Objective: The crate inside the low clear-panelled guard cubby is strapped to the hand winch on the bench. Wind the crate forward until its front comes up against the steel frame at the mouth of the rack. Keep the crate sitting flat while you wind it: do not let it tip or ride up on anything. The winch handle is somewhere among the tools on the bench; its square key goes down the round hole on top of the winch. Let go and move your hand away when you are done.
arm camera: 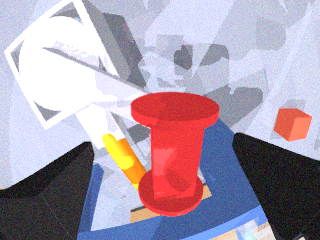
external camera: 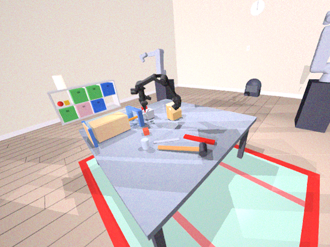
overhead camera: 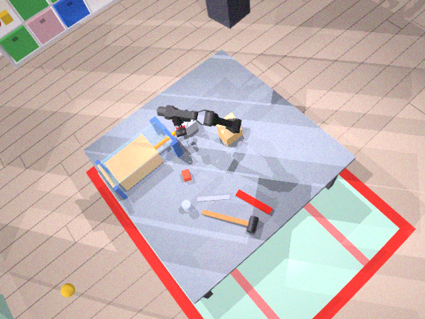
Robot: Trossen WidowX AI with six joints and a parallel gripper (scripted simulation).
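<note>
The red knob is right at my gripper tip. Also, from my gripper tip: white bar: 170 mm ahead, 430 mm to the left, 130 mm below; white crank handle: 30 mm behind, 20 mm to the right, 30 mm below; white winch: 100 mm behind, 60 mm to the right, 100 mm below.
</note>
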